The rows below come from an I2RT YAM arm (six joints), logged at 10 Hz.
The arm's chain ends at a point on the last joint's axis. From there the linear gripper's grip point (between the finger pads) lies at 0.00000 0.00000 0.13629 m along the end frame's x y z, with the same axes.
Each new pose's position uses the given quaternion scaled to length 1; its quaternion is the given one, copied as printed.
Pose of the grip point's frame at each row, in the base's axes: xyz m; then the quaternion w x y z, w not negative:
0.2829, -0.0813, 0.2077, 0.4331, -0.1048, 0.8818, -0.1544
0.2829, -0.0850, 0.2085, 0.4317, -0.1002, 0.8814, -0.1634
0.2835, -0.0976, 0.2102, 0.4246, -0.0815, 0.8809, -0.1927
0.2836, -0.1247, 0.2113, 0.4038, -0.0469, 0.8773, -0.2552
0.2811, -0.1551, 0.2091, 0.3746, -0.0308, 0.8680, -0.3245
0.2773, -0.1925, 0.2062, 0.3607, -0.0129, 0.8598, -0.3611
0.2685, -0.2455, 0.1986, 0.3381, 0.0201, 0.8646, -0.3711
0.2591, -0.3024, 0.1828, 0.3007, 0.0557, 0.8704, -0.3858
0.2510, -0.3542, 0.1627, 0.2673, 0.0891, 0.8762, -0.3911
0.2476, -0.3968, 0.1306, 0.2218, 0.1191, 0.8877, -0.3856
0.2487, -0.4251, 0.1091, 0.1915, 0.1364, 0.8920, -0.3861
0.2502, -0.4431, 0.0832, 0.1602, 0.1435, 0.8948, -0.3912
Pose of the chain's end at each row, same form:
0.1744, -0.0566, 0.2864, 0.4331, -0.1048, 0.8818, -0.1544
0.1747, -0.0575, 0.2867, 0.4317, -0.1002, 0.8814, -0.1634
0.1773, -0.0608, 0.2872, 0.4246, -0.0815, 0.8809, -0.1927
0.1838, -0.0688, 0.2854, 0.4038, -0.0469, 0.8773, -0.2552
0.1897, -0.0815, 0.2784, 0.3746, -0.0308, 0.8680, -0.3245
0.1915, -0.1091, 0.2715, 0.3607, -0.0129, 0.8598, -0.3611
0.1908, -0.1562, 0.2662, 0.3381, 0.0201, 0.8646, -0.3711
0.1936, -0.2063, 0.2539, 0.3007, 0.0557, 0.8704, -0.3858
0.1967, -0.2543, 0.2378, 0.2673, 0.0891, 0.8762, -0.3911
0.2065, -0.2963, 0.2130, 0.2218, 0.1191, 0.8877, -0.3856
0.2165, -0.3241, 0.1948, 0.1915, 0.1364, 0.8920, -0.3861
0.2264, -0.3414, 0.1708, 0.1602, 0.1435, 0.8948, -0.3912

